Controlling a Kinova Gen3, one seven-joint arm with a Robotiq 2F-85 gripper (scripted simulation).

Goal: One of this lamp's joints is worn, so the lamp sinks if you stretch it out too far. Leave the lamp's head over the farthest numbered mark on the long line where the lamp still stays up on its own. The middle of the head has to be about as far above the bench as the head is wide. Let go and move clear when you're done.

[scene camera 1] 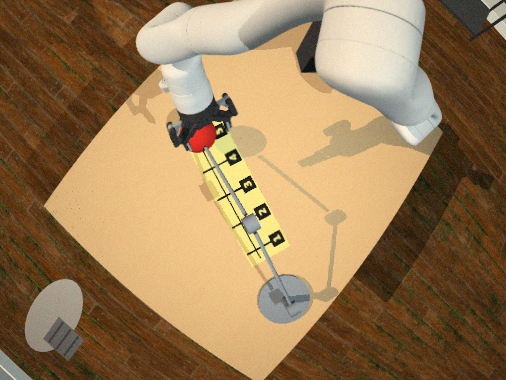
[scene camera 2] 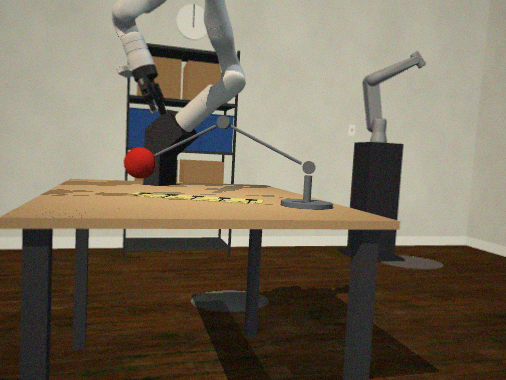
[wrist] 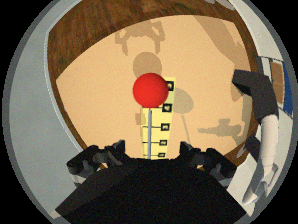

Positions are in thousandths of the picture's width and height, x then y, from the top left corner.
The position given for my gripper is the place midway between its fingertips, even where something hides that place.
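Note:
My gripper (scene camera 1: 412,364), (scene camera 2: 315,299), (wrist: 512,658). Red ball head (scene camera 2: 276,428). Yellow numbered strip (wrist: 542,520).

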